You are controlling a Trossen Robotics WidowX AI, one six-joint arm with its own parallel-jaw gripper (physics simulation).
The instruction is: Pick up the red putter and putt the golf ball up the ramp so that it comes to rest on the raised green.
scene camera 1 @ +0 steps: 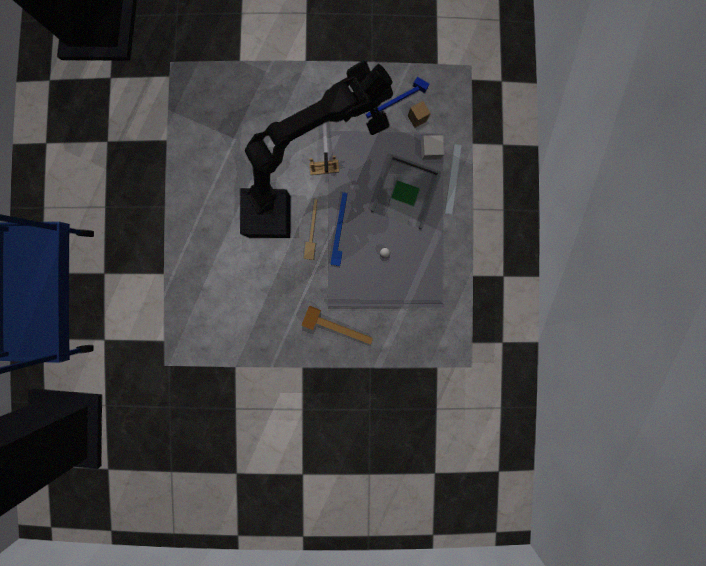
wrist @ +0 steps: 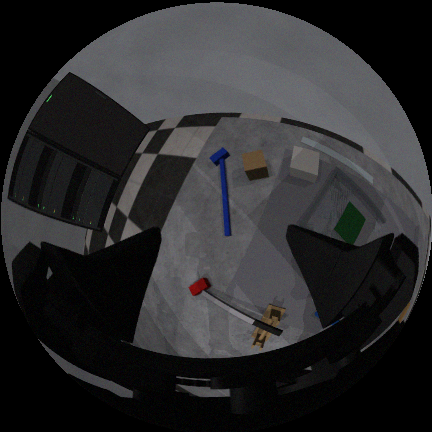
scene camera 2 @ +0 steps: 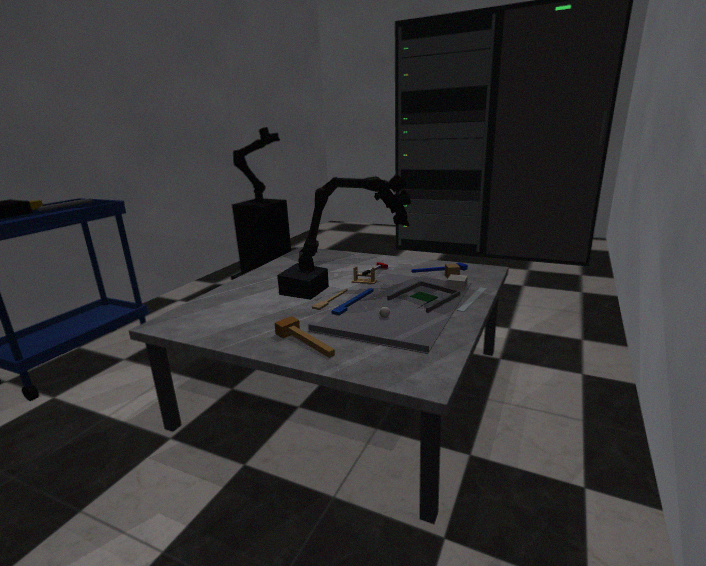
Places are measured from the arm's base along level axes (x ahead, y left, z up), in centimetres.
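Pixels of known places: gripper, fingertip midpoint: [wrist: 225,232] [scene camera 2: 407,219]; arm's base at its link origin: [scene camera 1: 264,205] [scene camera 2: 306,270].
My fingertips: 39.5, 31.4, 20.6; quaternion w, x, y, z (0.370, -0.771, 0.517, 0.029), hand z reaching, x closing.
Note:
For each thing: its top centre in the pictures, then the offset to it from my fingertips, as dx, dy, dz. "pt": a spot on its surface instead. Level surfaces: height alone.
- white golf ball at its top centre: [scene camera 1: 385,252] [scene camera 2: 384,307] +8.6, -46.4, -25.9
- grey ramp board at its surface level: dz -30.1
- brown block at its top centre: [wrist: 253,159] [scene camera 1: 420,110] [scene camera 2: 452,265] +19.6, +11.8, -24.4
- white block at its top centre: [wrist: 305,158] [scene camera 1: 433,145] [scene camera 2: 457,277] +25.9, -1.6, -25.7
- pale strip at its top centre: [wrist: 340,157] [scene camera 2: 472,298] [scene camera 1: 453,179] +36.1, -13.3, -30.1
- second blue club at its top centre: [scene camera 1: 341,229] [scene camera 2: 355,299] -9.8, -37.5, -28.7
- wooden paddle at a spot on its surface: [scene camera 1: 309,249] pt -22.5, -46.5, -29.5
- mallet at a spot on its surface: [scene camera 1: 311,318] pt -19.7, -74.2, -25.3
The red putter [scene camera 1: 325,140] [scene camera 2: 382,265] [wrist: 199,286] has a red head, pale shaft and black grip. Its grip end rests on a small wooden stand [scene camera 1: 316,168] [scene camera 2: 364,280] [wrist: 262,332]; the arm hides its head in the top view. The white golf ball [scene camera 1: 384,252] [scene camera 2: 384,312] sits on the grey ramp board [scene camera 1: 383,288] [scene camera 2: 377,331], in front of the green [scene camera 1: 405,192] [scene camera 2: 423,296] [wrist: 350,223], which has dark low walls around it. My gripper [scene camera 1: 367,97] [scene camera 2: 402,220] [wrist: 225,232] is open and empty, high above the table, beyond the putter's head toward a blue club.
The blue club [scene camera 1: 394,101] [scene camera 2: 439,268] [wrist: 225,200], brown block [scene camera 1: 419,113] and white block [scene camera 1: 432,145] lie at the far right. A pale strip [scene camera 1: 453,179] lies right of the ramp. A second blue club [scene camera 1: 339,226], a wooden paddle [scene camera 1: 309,249] and a mallet [scene camera 1: 311,318] lie nearer.

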